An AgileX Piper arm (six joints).
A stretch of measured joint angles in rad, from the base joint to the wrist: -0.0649, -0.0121, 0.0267, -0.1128, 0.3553, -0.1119; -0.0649, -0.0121, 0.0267, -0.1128, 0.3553, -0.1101; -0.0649, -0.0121, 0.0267, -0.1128, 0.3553, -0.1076; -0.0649, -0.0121, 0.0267, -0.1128, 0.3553, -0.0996; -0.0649, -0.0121, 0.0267, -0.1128, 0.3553, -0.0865; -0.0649, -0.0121, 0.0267, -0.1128, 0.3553, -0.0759; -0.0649, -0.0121, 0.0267, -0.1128, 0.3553, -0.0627; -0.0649, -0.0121, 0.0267, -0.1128, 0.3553, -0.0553; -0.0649, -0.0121, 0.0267, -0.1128, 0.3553, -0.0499; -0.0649, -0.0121, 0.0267, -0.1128, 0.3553, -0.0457; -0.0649, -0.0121, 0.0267, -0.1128, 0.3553, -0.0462
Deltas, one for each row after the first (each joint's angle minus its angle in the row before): 0.0000, 0.0000, 0.0000, 0.0000, 0.0000, 0.0018; 0.0000, 0.0000, 0.0000, 0.0000, 0.0000, 0.0025; 0.0000, 0.0000, 0.0000, 0.0000, 0.0000, 0.0080; 0.0000, 0.0000, 0.0000, 0.0000, 0.0000, 0.0131; 0.0000, 0.0000, 0.0000, 0.0000, 0.0000, 0.0106; 0.0000, 0.0000, 0.0000, 0.0000, 0.0000, 0.0132; 0.0000, 0.0000, 0.0000, 0.0000, 0.0000, 0.0074; 0.0000, 0.0000, 0.0000, 0.0000, 0.0000, 0.0054; 0.0000, 0.0000, 0.0000, 0.0000, 0.0000, 0.0042; 0.0000, 0.0000, 0.0000, 0.0000, 0.0000, -0.0005
